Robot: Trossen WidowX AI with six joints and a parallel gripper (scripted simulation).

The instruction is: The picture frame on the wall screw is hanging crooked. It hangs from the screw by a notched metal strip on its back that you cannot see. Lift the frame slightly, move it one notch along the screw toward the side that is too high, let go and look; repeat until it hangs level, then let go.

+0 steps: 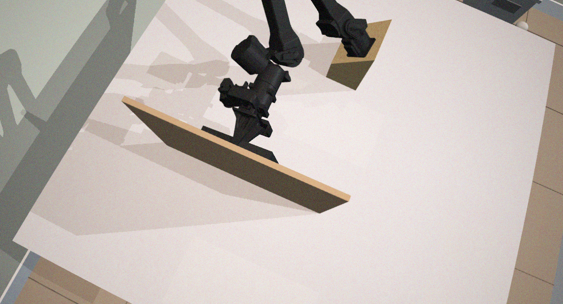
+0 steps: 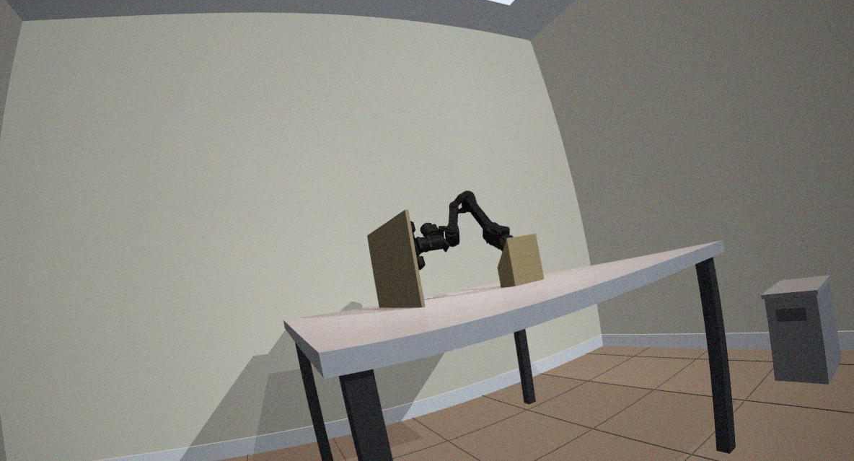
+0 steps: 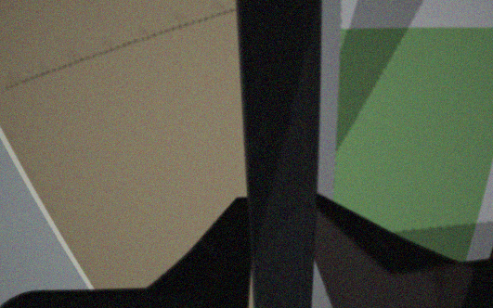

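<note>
The black picture frame lies 1 cm to the left of my gripper tip and 5 cm below it. Also, from my gripper tip: wooden wall panel 1 cm ahead, 1 cm to the left, 6 cm below.
</note>
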